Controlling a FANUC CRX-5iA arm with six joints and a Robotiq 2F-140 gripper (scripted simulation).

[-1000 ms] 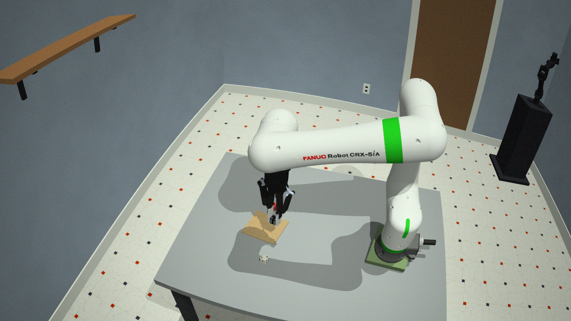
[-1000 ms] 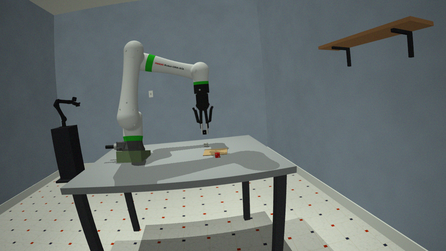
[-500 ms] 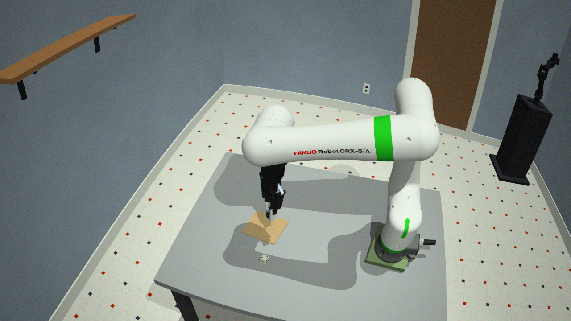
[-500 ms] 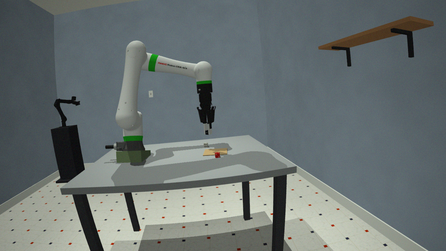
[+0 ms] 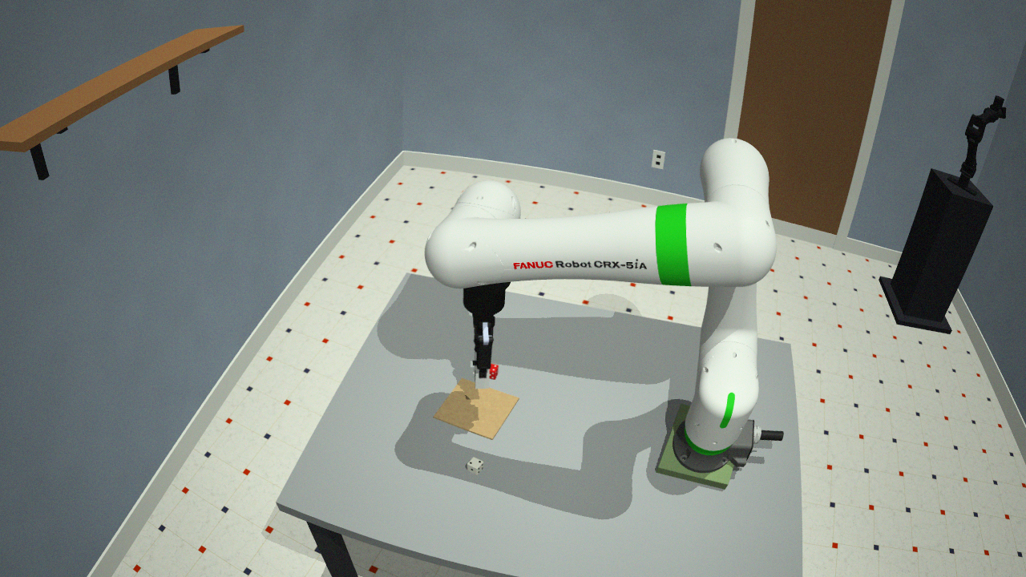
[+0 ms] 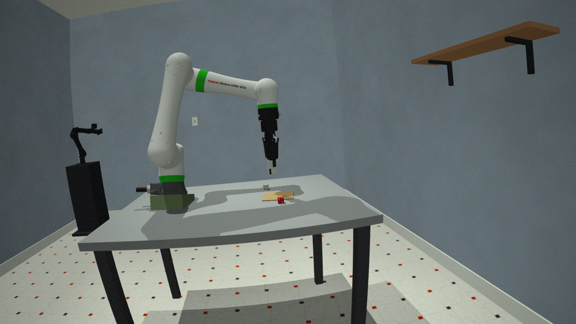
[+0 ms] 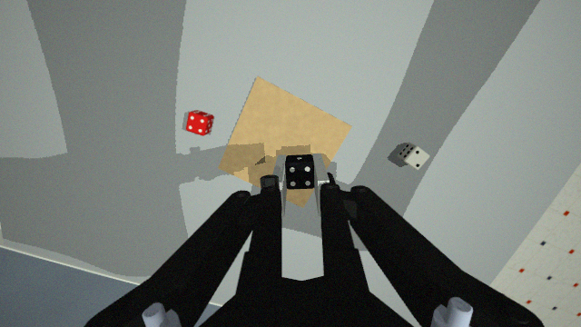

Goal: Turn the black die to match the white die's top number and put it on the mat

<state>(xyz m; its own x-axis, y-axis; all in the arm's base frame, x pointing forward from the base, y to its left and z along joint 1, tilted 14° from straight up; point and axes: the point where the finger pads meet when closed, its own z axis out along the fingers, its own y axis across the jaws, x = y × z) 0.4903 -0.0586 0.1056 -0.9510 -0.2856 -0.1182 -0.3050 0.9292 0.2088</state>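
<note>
The tan mat lies 14 cm below my hand, 2 cm to the right of it and 1 cm ahead of it. Round my hand: black die 2 cm below; then white die 15 cm to the left, 13 cm below, 2 cm behind; then red die 13 cm to the right, 13 cm below, 1 cm ahead.
</note>
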